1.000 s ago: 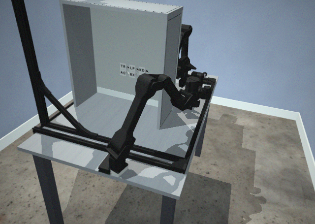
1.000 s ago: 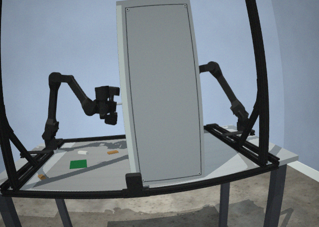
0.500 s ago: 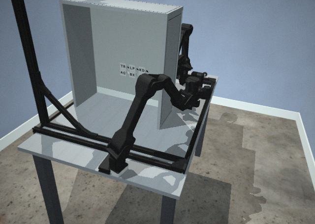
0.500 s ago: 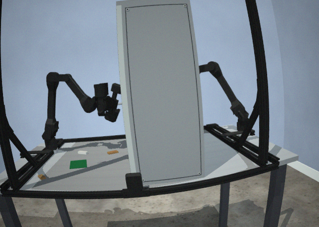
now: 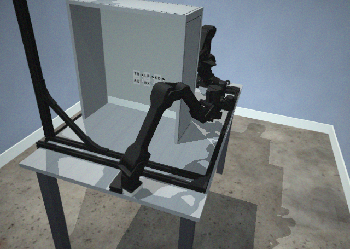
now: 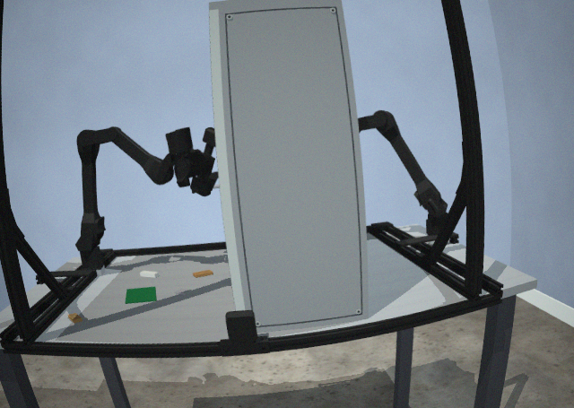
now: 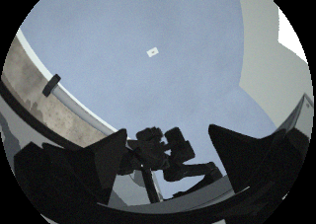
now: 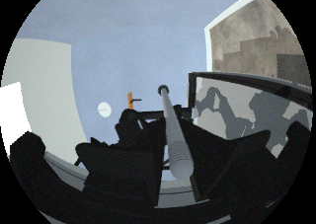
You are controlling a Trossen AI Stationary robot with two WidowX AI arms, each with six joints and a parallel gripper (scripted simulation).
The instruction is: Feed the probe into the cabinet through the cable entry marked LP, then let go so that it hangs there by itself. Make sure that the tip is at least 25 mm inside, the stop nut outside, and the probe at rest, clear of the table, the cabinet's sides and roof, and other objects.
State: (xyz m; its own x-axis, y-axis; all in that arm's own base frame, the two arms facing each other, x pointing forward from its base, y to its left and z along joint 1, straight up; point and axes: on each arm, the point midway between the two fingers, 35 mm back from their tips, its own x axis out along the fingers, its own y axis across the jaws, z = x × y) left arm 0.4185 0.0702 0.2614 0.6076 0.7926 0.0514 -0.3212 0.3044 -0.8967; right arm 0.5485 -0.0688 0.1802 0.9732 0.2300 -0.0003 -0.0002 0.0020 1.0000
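My left gripper is now 7 cm short of the rod, 1 cm to the left of it and 8 cm above it. Round my left hand: white block 17 cm behind, 21 cm to the left, 28 cm below; green patch 34 cm behind, 20 cm to the left, 28 cm below; LP label 32 cm behind, 6 cm to the right, 7 cm below.
Right now the rod is 8 cm to the left of my right hand. Round my right hand: white block 30 cm to the left, 24 cm behind, 19 cm below; then green patch 41 cm behind, 29 cm to the left, 20 cm below; then LP label 39 cm behind, 3 cm to the left, 2 cm above.
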